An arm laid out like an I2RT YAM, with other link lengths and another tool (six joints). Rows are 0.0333 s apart.
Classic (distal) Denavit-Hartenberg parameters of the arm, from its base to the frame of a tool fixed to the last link. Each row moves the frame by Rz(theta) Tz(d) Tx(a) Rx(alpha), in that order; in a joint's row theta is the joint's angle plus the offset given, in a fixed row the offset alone. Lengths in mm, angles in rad.
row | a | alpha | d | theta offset
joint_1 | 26.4 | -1.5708 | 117.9 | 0
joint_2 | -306.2 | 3.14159 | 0 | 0
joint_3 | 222 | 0 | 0 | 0.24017
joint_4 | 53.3 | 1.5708 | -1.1 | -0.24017
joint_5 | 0 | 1.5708 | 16.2 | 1.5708
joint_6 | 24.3 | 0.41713 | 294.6 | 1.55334
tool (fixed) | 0 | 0 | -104.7 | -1.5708
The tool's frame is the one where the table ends.
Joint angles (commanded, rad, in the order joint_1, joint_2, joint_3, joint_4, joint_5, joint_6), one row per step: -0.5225 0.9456 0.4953 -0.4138 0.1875 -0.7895; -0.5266 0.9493 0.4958 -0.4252 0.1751 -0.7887; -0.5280 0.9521 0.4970 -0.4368 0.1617 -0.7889; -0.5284 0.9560 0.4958 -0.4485 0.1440 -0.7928; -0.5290 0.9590 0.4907 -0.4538 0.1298 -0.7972; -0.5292 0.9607 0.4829 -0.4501 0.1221 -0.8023; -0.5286 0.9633 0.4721 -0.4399 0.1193 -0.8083; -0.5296 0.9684 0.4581 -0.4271 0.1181 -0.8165; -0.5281 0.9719 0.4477 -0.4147 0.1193 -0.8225; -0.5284 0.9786 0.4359 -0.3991 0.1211 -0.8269; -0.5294 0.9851 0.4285 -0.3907 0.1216 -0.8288; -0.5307 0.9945 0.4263 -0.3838 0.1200 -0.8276; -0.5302 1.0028 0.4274 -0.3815 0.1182 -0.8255; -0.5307 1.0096 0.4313 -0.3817 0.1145 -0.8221
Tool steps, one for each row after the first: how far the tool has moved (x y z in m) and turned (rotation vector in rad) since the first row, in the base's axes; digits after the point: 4 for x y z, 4 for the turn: -0.0013 0.0028 -0.0019 0.0159 0.0075 0.0033; -0.0021 0.0060 -0.0034 0.0314 0.0138 0.0105; -0.0031 0.0104 -0.0059 0.0500 0.0232 0.0241; -0.0043 0.0140 -0.0087 0.0645 0.0310 0.0356; -0.0049 0.0158 -0.0111 0.0703 0.0352 0.0440; -0.0055 0.0166 -0.0139 0.0711 0.0395 0.0510; -0.0069 0.0170 -0.0178 0.0716 0.0479 0.0569; -0.0073 0.0170 -0.0203 0.0688 0.0524 0.0623; -0.0079 0.0166 -0.0233 0.0671 0.0575 0.0643; -0.0086 0.0166 -0.0257 0.0689 0.0632 0.0644; -0.0081 0.0165 -0.0270 0.0731 0.0659 0.0630; -0.0074 0.0167 -0.0276 0.0778 0.0684 0.0629; -0.0063 0.0170 -0.0274 0.0835 0.0680 0.0620
